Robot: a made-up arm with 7 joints. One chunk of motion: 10 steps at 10 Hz.
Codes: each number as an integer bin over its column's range. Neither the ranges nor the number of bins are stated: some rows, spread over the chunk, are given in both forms.
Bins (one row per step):
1: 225 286 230 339 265 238 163
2: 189 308 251 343 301 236 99
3: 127 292 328 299 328 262 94
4: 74 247 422 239 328 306 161
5: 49 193 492 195 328 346 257
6: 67 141 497 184 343 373 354
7: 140 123 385 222 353 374 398
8: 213 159 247 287 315 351 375
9: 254 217 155 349 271 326 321
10: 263 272 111 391 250 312 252
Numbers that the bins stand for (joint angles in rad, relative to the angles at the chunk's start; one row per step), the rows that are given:
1: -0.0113 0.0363 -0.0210 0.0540 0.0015 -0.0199 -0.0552
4: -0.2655 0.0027 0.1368 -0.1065 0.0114 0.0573 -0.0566
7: -0.1544 -0.1041 0.1064 -0.1338 0.0153 0.1345 0.1104
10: 0.0526 0.0242 -0.1188 0.1374 -0.0009 0.0641 0.0075
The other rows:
2: -0.0719 0.0552 -0.0037 0.0604 0.0071 -0.0221 -0.1003
3: -0.1763 0.0414 0.0596 -0.0102 0.0114 0.0074 -0.1038
5: -0.3075 -0.0438 0.1944 -0.1771 0.0114 0.1027 0.0111
6: -0.2772 -0.0886 0.1985 -0.1947 0.0137 0.1334 0.0794
8: -0.0315 -0.0731 -0.0070 -0.0295 0.0093 0.1084 0.0942
9: 0.0375 -0.0232 -0.0826 0.0700 0.0024 0.0800 0.0561

